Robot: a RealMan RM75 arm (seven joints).
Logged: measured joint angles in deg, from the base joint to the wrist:
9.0 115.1 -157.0 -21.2 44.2 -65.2 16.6
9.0 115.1 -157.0 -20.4 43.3 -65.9 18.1
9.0 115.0 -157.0 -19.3 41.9 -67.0 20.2
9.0 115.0 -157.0 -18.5 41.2 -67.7 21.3
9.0 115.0 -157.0 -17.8 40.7 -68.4 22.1
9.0 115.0 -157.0 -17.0 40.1 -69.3 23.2
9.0 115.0 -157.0 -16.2 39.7 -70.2 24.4
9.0 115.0 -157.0 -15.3 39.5 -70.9 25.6
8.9 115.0 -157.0 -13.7 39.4 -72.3 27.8
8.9 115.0 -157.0 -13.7 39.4 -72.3 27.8
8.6 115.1 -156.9 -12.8 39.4 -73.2 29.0
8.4 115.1 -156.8 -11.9 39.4 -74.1 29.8
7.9 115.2 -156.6 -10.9 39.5 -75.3 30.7
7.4 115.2 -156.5 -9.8 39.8 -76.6 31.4
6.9 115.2 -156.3 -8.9 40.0 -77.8 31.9
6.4 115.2 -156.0 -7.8 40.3 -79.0 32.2
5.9 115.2 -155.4 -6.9 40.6 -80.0 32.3
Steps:
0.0 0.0 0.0 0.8 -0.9 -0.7 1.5
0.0 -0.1 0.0 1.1 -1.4 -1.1 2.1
0.0 0.0 0.0 0.8 -0.7 -0.7 1.1
0.0 0.0 0.0 0.7 -0.5 -0.7 0.8
0.0 0.0 0.0 0.8 -0.6 -0.9 1.1
0.0 0.0 0.0 0.8 -0.4 -0.9 1.2
0.0 0.0 0.0 0.9 -0.2 -0.7 1.2
-0.1 0.0 0.0 1.6 -0.1 -1.4 2.2
0.0 0.0 0.0 0.0 0.0 0.0 0.0
-0.3 0.1 0.1 0.9 0.0 -0.9 1.2
-0.2 0.0 0.1 0.9 0.0 -0.9 0.8
-0.5 0.1 0.2 1.0 0.1 -1.2 0.9
-0.5 0.0 0.1 1.1 0.3 -1.3 0.7
-0.5 0.0 0.2 0.9 0.2 -1.2 0.5
-0.5 0.0 0.3 1.1 0.3 -1.2 0.3
-0.5 0.0 0.6 0.9 0.3 -1.0 0.1

